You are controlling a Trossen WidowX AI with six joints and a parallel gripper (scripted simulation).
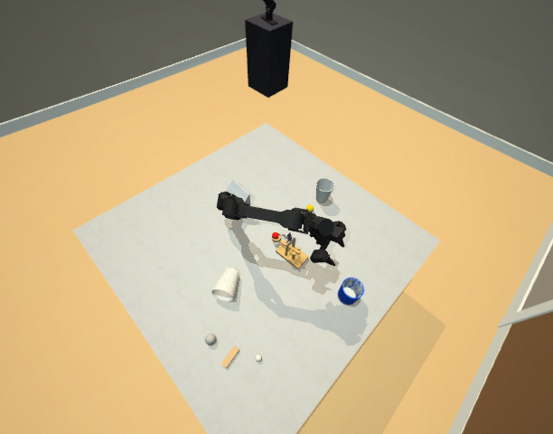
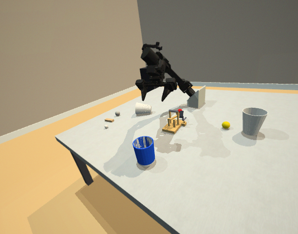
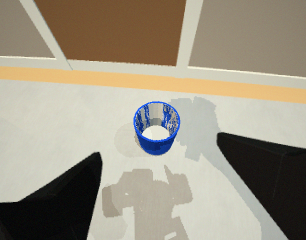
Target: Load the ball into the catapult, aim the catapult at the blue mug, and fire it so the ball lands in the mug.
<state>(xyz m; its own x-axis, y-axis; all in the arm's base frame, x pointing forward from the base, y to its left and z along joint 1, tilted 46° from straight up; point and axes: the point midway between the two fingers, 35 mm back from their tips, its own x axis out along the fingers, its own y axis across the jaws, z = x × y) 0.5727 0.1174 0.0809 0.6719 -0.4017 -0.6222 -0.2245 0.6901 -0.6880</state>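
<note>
Now: gripper tip 310 mm past the red ball, 20 mm to the left of it and 190 mm above it. From my gripper tip the other things lie so: yellow ball 310 mm behind, 260 mm to the left, 230 mm below; wooden catapult 240 mm behind, 200 mm below; blue mug 110 mm ahead, 10 mm to the left, 220 mm below.
</note>
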